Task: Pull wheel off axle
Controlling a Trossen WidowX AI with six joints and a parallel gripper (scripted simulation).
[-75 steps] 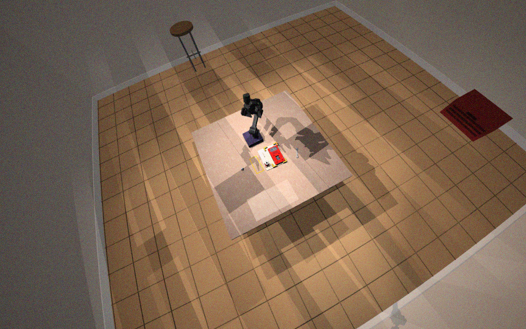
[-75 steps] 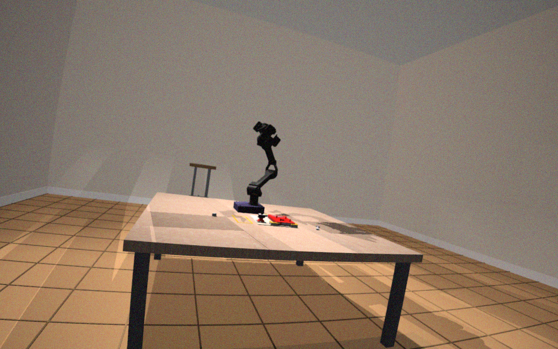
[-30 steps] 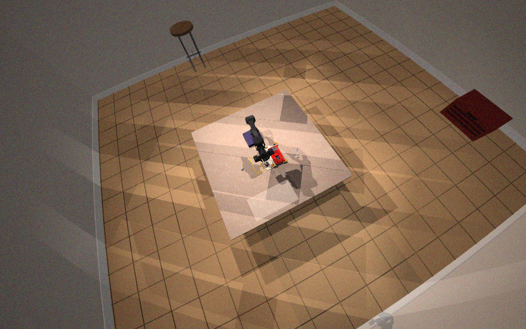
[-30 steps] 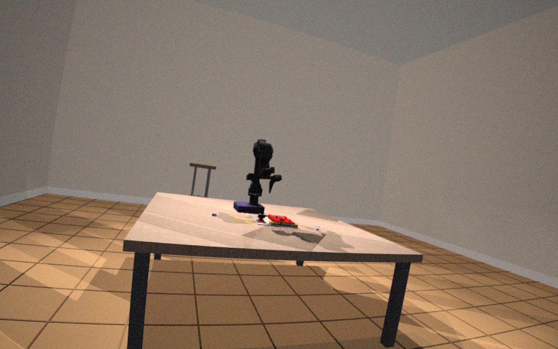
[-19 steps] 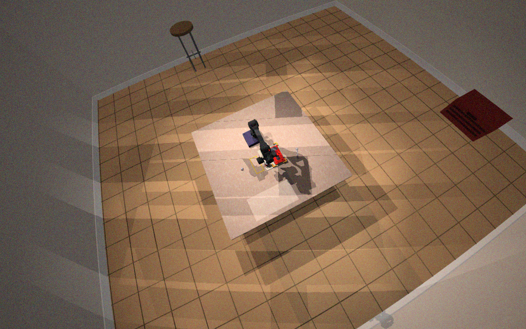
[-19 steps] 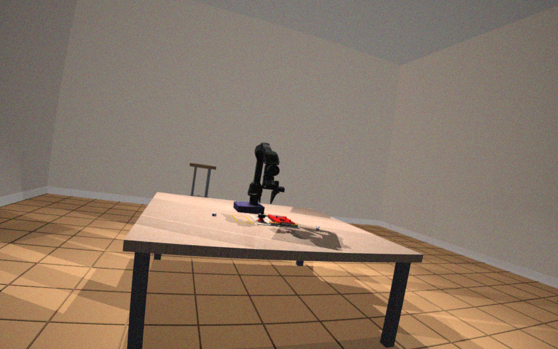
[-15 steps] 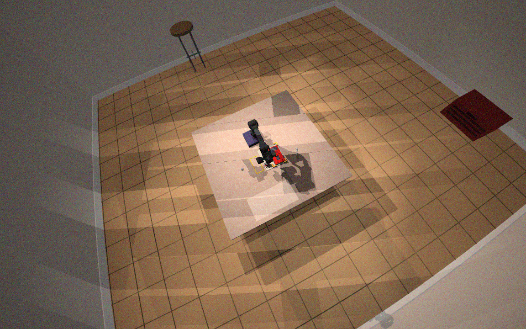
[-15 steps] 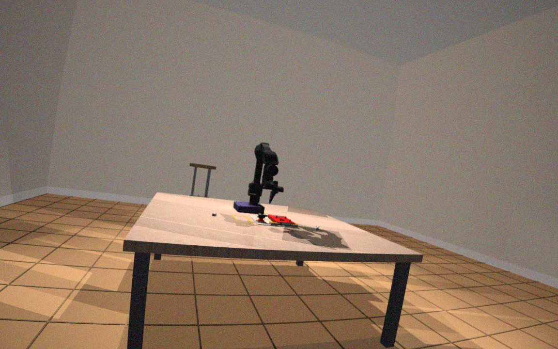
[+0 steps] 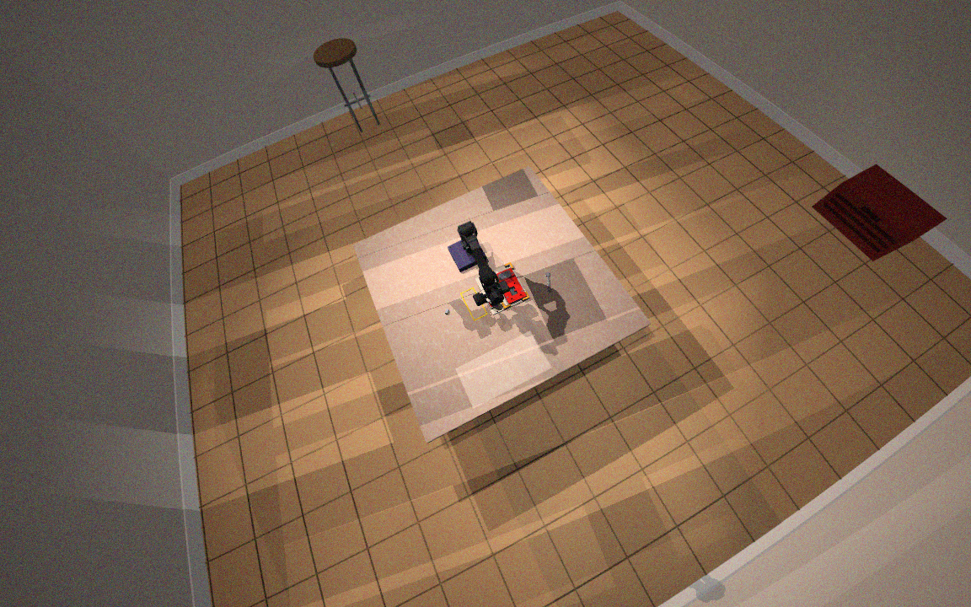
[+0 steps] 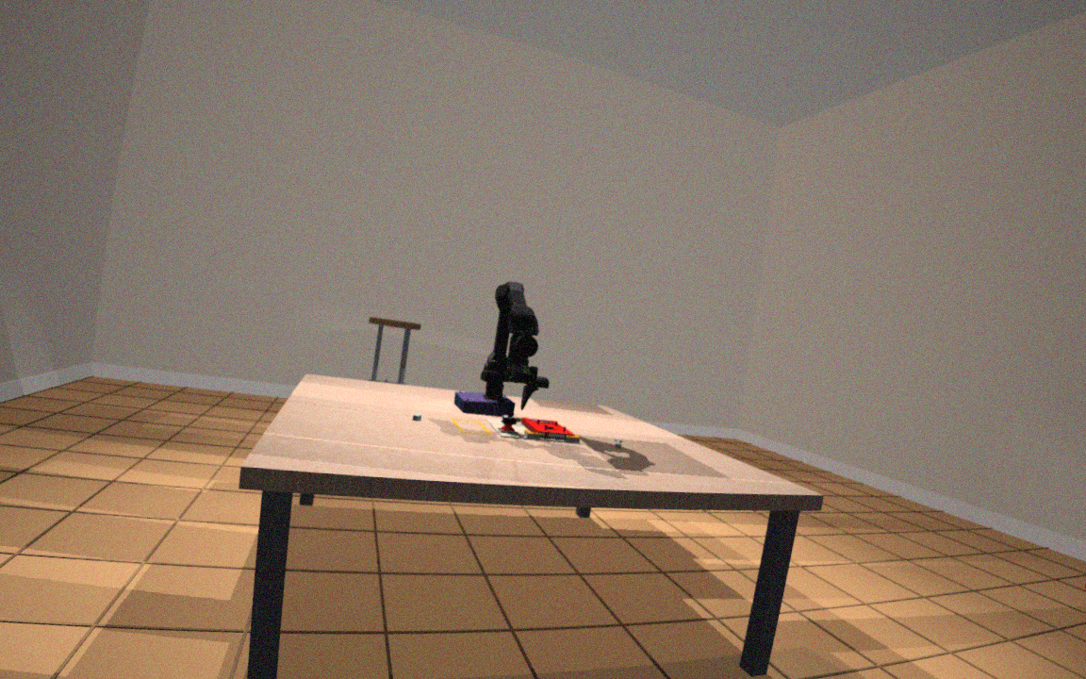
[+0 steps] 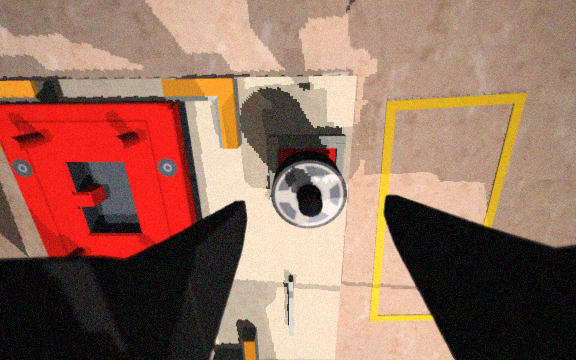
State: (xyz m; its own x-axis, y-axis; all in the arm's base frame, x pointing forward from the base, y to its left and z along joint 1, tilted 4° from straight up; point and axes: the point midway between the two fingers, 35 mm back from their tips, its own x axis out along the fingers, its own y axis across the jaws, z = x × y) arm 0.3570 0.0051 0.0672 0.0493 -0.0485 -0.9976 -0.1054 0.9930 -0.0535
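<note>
Now: gripper tip 4 cm above the axle block.
</note>
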